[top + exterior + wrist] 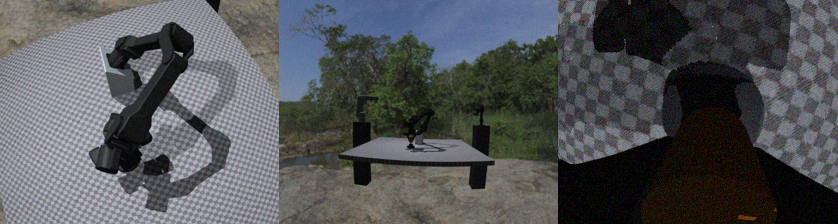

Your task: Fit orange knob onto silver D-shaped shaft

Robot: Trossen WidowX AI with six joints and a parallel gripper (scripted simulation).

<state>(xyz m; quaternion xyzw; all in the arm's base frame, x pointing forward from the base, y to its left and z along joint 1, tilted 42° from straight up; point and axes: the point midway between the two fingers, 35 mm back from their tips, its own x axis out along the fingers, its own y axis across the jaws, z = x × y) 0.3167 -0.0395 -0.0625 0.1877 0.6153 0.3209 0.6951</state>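
Now: the round dark pedestal 40 mm below my gripper tip. Round my gripper tip: orange knob 30 mm above.
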